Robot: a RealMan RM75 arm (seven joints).
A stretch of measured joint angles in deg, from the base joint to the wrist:
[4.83, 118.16, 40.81, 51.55, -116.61, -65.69, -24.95]
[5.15, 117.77, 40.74, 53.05, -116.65, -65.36, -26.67]
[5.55, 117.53, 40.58, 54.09, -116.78, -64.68, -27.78]
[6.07, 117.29, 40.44, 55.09, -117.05, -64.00, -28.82]
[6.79, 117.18, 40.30, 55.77, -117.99, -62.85, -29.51]
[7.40, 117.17, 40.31, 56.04, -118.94, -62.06, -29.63]
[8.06, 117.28, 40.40, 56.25, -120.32, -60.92, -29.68]
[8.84, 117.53, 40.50, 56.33, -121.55, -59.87, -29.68]
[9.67, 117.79, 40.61, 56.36, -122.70, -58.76, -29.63]
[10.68, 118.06, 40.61, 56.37, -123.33, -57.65, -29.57]
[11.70, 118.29, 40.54, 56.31, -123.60, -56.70, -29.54]
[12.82, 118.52, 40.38, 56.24, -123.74, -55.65, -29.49]
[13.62, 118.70, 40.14, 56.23, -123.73, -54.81, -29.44]
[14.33, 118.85, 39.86, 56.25, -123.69, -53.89, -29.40]
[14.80, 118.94, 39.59, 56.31, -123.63, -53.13, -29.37]
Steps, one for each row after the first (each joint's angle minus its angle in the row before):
[0.32, -0.39, -0.07, 1.50, -0.04, 0.33, -1.72]
[0.40, -0.24, -0.16, 1.04, -0.13, 0.68, -1.11]
[0.52, -0.24, -0.14, 1.00, -0.27, 0.68, -1.04]
[0.72, -0.11, -0.14, 0.68, -0.94, 1.15, -0.69]
[0.61, -0.01, 0.01, 0.27, -0.95, 0.79, -0.12]
[0.66, 0.11, 0.09, 0.21, -1.38, 1.14, -0.05]
[0.78, 0.25, 0.10, 0.08, -1.23, 1.05, 0.00]
[0.83, 0.26, 0.11, 0.03, -1.15, 1.11, 0.05]
[1.01, 0.27, 0.00, 0.01, -0.63, 1.11, 0.06]
[1.02, 0.23, -0.07, -0.06, -0.27, 0.95, 0.03]
[1.12, 0.23, -0.16, -0.07, -0.14, 1.05, 0.05]
[0.80, 0.18, -0.24, -0.01, 0.01, 0.84, 0.05]
[0.71, 0.15, -0.28, 0.02, 0.04, 0.92, 0.04]
[0.47, 0.09, -0.27, 0.06, 0.06, 0.76, 0.03]

